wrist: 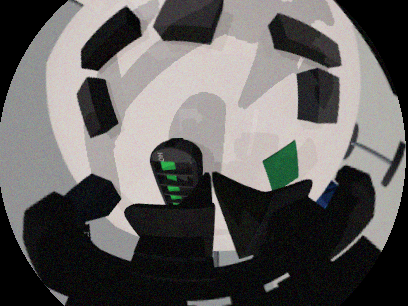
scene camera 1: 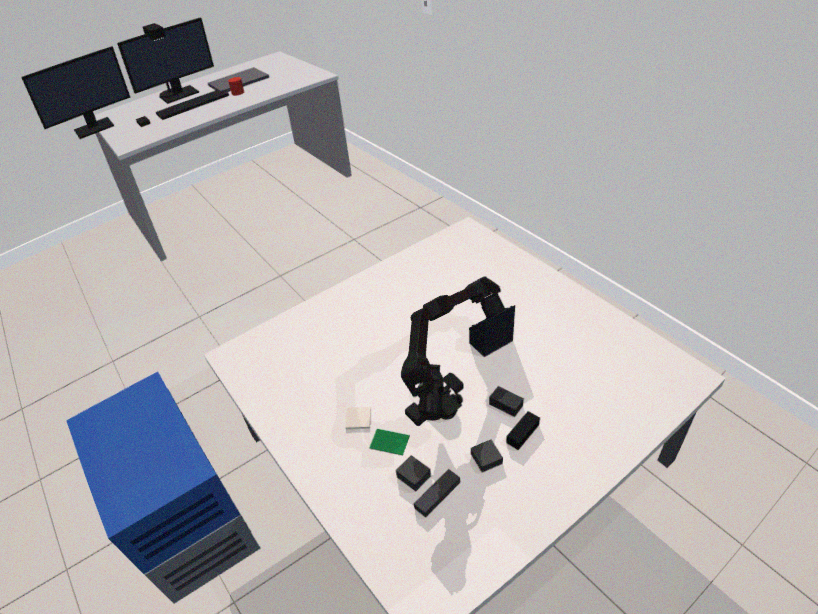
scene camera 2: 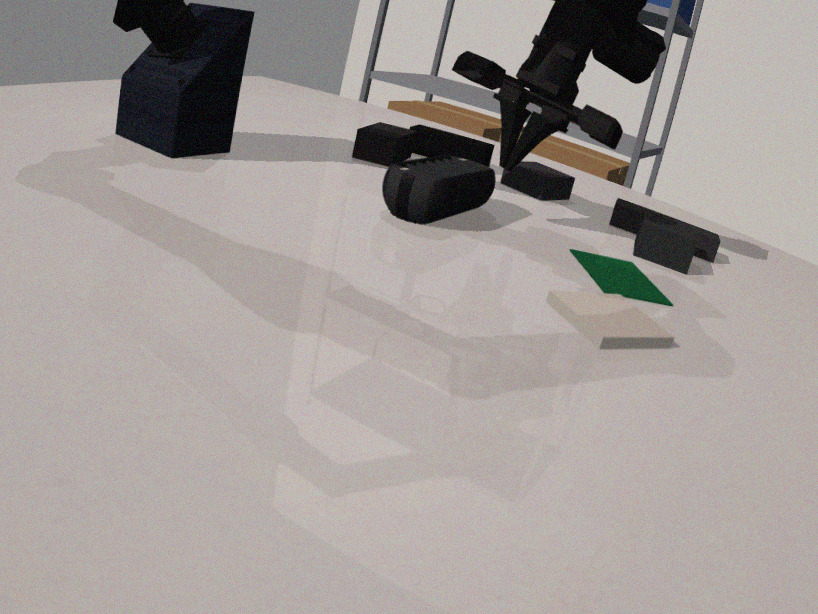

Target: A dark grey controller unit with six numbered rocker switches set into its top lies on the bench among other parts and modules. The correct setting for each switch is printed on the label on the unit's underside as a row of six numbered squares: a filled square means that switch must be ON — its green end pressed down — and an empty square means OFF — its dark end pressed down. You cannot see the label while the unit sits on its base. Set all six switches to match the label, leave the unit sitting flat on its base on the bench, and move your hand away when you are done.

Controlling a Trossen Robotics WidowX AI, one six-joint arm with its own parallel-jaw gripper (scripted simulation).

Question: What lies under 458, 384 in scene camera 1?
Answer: My gripper.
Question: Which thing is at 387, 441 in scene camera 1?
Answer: A green flat board.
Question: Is my gripper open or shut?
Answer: Shut.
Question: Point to a green flat board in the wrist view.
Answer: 281, 167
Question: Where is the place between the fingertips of my gripper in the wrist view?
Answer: At 210, 176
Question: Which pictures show my gripper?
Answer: The wrist view, scene camera 1 and scene camera 2: all of them.
